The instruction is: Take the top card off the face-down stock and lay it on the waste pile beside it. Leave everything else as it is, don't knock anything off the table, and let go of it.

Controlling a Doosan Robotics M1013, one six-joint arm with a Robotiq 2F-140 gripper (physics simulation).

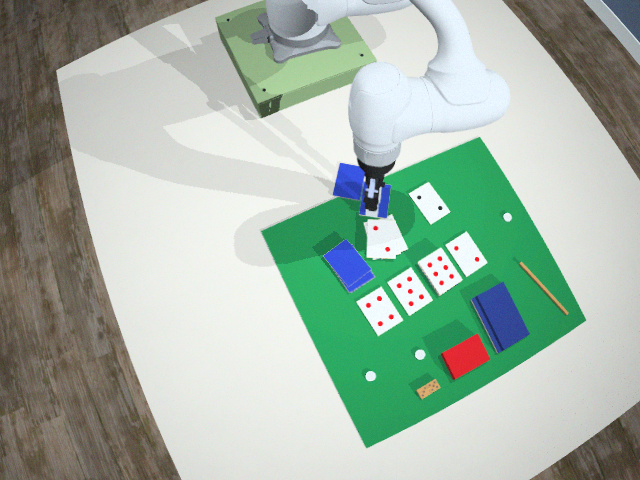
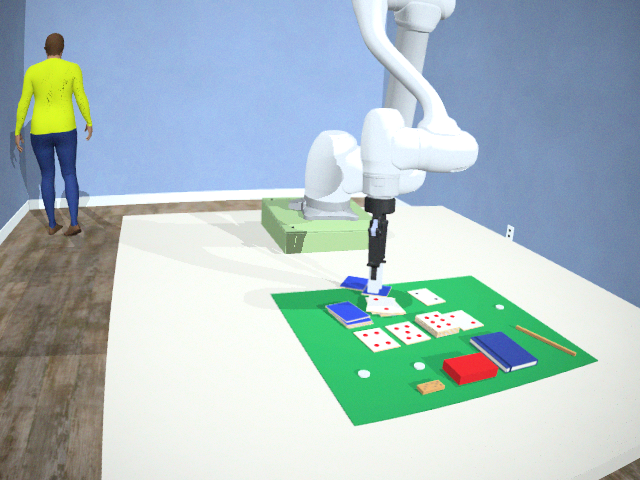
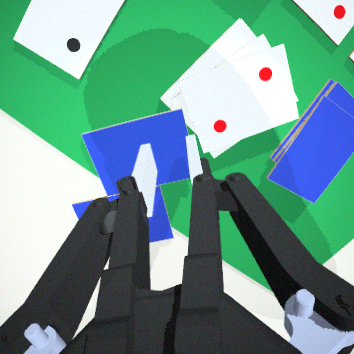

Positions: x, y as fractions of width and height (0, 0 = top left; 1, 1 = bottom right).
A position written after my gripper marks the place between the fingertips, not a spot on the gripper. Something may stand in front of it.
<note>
In view: my gripper (image 2: 0.59, 0.61), a blue-backed card (image 1: 0.55, 0.38), a blue card (image 3: 0.32, 0.42) and a red box (image 1: 0.74, 0.74).
The blue-backed card also shows in image 3 (image 3: 0.45, 0.64). The red box shows as well in image 2 (image 2: 0.73, 0.77). My gripper shows as well in image 1 (image 1: 0.58, 0.43) and in image 3 (image 3: 0.48, 0.43). Image 3 does not show the red box: it is out of frame.
</note>
